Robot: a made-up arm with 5 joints.
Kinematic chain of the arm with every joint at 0, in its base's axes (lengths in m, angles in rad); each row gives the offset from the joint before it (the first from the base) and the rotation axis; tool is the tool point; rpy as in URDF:
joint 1: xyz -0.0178 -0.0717 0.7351 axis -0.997 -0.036 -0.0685
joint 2: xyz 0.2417 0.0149 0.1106 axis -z
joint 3: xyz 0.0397 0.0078 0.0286 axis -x
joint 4: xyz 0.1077 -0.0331 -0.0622 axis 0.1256 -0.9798 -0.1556
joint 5: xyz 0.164 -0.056 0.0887 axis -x
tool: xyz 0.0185 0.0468 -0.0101 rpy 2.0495 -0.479 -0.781
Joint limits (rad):
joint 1: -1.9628..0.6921
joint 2: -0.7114..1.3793
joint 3: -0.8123..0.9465
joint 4: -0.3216..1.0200
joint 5: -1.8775..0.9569
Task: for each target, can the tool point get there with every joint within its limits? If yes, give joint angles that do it. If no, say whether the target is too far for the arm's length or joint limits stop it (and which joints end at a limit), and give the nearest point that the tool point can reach.
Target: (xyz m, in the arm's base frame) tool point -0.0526 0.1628 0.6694
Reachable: no: joint limits stop it (at a limit: joint 1, joint 2, joint 3, joint 4, joint 5) | nearest point 0.0789 -0.1431 0.5513 | short by 0.353 m
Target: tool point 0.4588 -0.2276 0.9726
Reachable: yes | joints -0.8124 -0.2848 0.2942 0.6169 -1.1018
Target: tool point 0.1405 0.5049 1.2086
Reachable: no: too far | nearest point 0.2940 0.2041 0.9709 | short by 0.413 m
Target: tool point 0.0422 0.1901 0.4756
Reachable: no: joint limits stop it (at a limit: joint 1, joint 2, joint 4, joint 5) | nearest point 0.2440 0.0195 0.4238 | short by 0.269 m
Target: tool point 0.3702 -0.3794 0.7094
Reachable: yes | joints -0.9542 0.9026 0.0929 0.5154 -0.4751
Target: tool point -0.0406 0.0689 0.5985
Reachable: no: joint limits stop it (at a limit: joint 1, joint 2, joint 3, joint 4, joint 5) | nearest point 0.0789 -0.1431 0.5513 | short by 0.248 m
